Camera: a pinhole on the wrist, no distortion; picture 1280 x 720 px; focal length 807.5 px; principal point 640.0 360.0 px. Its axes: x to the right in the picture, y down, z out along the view. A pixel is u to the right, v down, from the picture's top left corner.
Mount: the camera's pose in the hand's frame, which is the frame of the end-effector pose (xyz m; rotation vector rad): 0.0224 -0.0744 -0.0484 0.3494 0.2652 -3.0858
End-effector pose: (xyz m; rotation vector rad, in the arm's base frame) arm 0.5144 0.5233 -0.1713 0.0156 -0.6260 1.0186
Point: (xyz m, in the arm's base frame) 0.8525 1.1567 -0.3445
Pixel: behind the camera
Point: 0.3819 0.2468 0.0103
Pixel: 891.2 258.4
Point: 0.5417 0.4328 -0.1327
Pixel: 961.7 269.7
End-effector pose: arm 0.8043 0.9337 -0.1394 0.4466 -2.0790 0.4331
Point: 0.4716 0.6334 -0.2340
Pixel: 254.4 254.7
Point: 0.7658 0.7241 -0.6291
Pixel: 1110.3 261.5
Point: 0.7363 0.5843 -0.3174
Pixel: 662.2 590.0
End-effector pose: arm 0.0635 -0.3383 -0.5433 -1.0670 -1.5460 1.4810
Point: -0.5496 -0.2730 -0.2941
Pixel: 48.8 568.8
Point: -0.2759 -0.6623 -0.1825
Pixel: 783.5 686.8
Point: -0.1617 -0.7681 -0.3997
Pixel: 1033.2 357.1
